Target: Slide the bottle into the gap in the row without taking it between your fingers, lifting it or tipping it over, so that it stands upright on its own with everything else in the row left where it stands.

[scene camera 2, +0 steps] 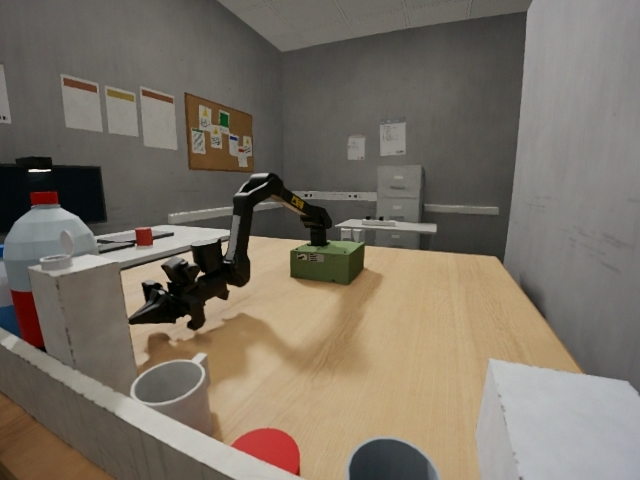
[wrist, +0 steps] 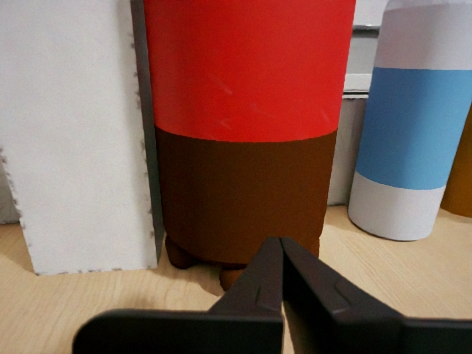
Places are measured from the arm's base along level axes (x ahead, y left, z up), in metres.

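Where they show: gripper, between the fingertips: (wrist: 277, 247); arm's base, origin of its link: (scene camera 2: 318, 244).
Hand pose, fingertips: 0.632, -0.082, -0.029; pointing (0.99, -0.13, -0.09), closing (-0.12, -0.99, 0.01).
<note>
Each offset is from my fingertips to the top centre of the thing, as dx, dy, dz. "pt": to the spot under its first point.
The large bottle @[+0.091, +0.002, +0.237] (scene camera 2: 51, 232) (wrist: 250, 75), with a red cap, red label and dark brown lower part, stands upright. In the wrist view it is right beside a white carton @[+0.105, +0.099, +0.192] (scene camera 2: 90, 315) (wrist: 80, 130), with a narrow dark strip between them. A smaller white bottle with a blue label @[pt +0.135, -0.099, +0.045] (scene camera 2: 7, 316) (wrist: 410, 130) stands to its right and farther back, with table showing between. An amber container @[pt +0.131, -0.194, -0.022] (wrist: 461, 170) shows at the right edge. My gripper (scene camera 2: 132, 321) (wrist: 277, 247) is shut and empty, low in front of the large bottle's base; whether it touches is unclear.
A low white wall (scene camera 2: 93, 405) (wrist: 345, 150) runs behind the row. A grey mug @[+0.071, +0.227, +0.023] (scene camera 2: 168, 400), a red-topped item @[+0.091, +0.364, -0.018] (scene camera 2: 268, 448) and a blue-grey cup @[+0.086, +0.488, +0.022] (scene camera 2: 392, 459) stand beyond the carton. A white box @[+0.018, +0.637, +0.047] (scene camera 2: 568, 423) is at the lower right in the scene view.
</note>
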